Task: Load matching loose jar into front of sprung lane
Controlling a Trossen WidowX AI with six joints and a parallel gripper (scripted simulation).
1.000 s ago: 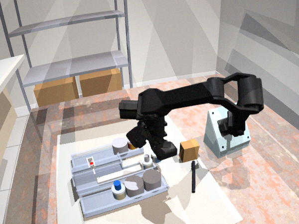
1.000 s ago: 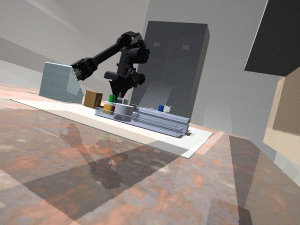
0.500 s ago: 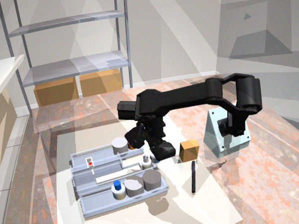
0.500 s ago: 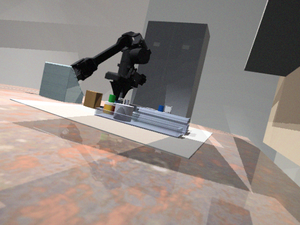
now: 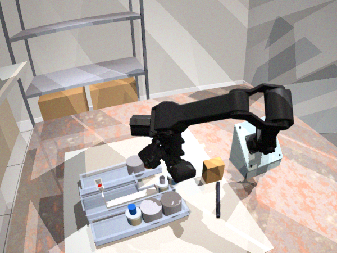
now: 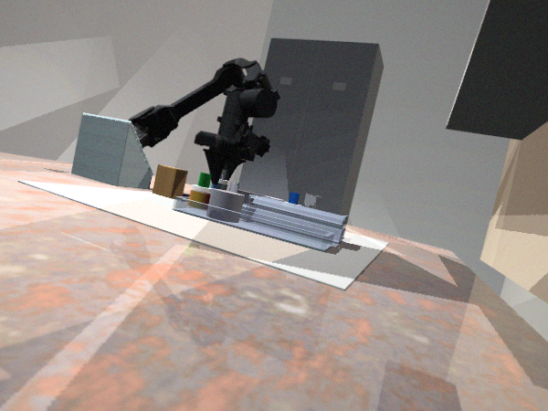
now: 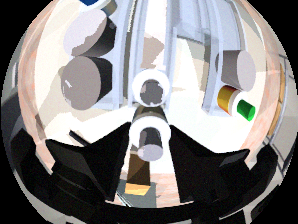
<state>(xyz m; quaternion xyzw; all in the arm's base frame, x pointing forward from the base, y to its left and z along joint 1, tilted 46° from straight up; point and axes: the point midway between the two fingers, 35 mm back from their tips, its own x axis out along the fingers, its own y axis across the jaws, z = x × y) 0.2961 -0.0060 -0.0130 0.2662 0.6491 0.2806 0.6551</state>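
Now: the cardboard box 14 cm behind my gripper tip, 2 cm below it and 1 cm to the left of it. Also, from my gripper tip: sprung lane: 17 cm ahead, 4 cm below, 2 cm to the right; white pusher plate: 15 cm ahead, 2 cm to the right, 1 cm below; black rod: 11 cm behind, 10 cm to the left, 5 cm below.
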